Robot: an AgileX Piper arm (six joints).
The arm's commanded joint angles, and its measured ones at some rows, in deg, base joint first. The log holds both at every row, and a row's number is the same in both.
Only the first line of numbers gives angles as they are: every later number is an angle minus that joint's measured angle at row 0.
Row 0, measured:
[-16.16, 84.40, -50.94, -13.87, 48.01, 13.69]
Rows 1 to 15, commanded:
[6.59, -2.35, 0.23, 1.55, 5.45, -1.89]
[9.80, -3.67, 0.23, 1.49, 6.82, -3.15]
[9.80, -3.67, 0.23, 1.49, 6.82, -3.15]
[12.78, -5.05, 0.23, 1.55, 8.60, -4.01]
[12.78, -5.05, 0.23, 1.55, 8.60, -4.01]
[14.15, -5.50, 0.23, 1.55, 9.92, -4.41]
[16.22, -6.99, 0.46, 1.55, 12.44, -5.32]
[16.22, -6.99, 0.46, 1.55, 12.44, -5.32]
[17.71, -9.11, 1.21, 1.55, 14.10, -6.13]
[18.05, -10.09, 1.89, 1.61, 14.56, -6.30]
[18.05, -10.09, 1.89, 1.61, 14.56, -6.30]
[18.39, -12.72, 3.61, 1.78, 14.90, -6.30]
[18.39, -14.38, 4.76, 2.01, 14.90, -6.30]
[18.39, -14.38, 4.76, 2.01, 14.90, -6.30]
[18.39, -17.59, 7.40, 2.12, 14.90, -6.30]
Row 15, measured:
[18.34, -13.87, 4.36, 2.01, 14.10, -5.84]
